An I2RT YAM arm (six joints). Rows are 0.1 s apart.
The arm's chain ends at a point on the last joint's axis. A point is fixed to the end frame.
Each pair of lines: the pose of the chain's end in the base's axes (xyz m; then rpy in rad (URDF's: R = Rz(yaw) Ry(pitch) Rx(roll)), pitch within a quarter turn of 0, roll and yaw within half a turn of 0), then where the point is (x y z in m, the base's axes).
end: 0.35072 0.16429 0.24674 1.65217 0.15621 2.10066
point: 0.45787 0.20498 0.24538
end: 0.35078 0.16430 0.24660 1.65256 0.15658 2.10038
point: 0.45794 0.20496 0.24521
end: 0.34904 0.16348 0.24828 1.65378 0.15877 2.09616
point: 0.45638 0.20366 0.24679
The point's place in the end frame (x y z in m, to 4 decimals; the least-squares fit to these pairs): -0.0186 0.0049 0.1130
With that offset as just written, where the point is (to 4 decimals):
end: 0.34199 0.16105 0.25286 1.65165 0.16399 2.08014
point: 0.4500 0.1995 0.2517
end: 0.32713 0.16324 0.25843 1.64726 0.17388 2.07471
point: 0.4353 0.2012 0.2580
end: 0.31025 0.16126 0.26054 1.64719 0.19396 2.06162
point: 0.4189 0.1978 0.2605
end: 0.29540 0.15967 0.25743 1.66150 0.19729 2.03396
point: 0.4051 0.1929 0.2558
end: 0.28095 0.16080 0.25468 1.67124 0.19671 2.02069
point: 0.3911 0.1923 0.2520
